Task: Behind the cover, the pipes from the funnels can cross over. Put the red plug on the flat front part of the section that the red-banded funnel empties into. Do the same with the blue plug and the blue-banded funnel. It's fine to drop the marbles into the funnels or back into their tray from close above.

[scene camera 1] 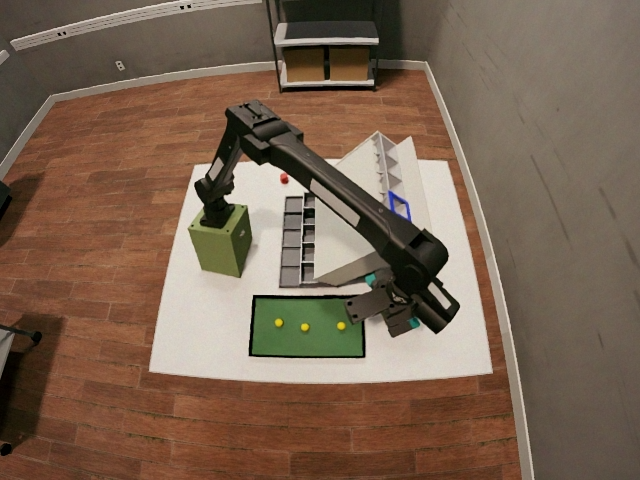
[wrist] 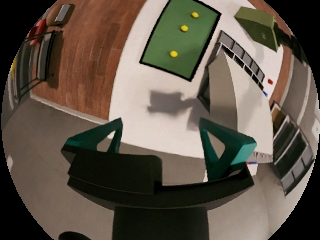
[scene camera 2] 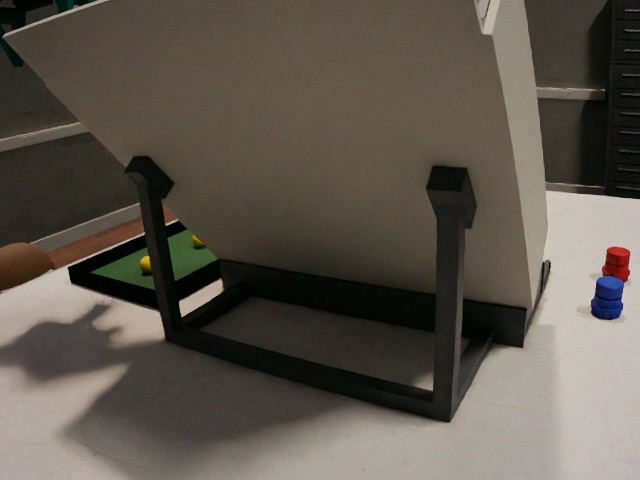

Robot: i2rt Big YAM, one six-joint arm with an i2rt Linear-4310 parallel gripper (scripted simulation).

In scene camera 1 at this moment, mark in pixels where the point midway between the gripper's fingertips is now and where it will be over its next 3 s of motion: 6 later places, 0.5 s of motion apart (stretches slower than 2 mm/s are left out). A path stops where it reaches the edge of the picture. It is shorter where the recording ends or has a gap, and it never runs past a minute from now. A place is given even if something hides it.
The gripper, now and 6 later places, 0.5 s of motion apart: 386, 309; 387, 305; 393, 286; 401, 245; 396, 192; 352, 152; 303, 142
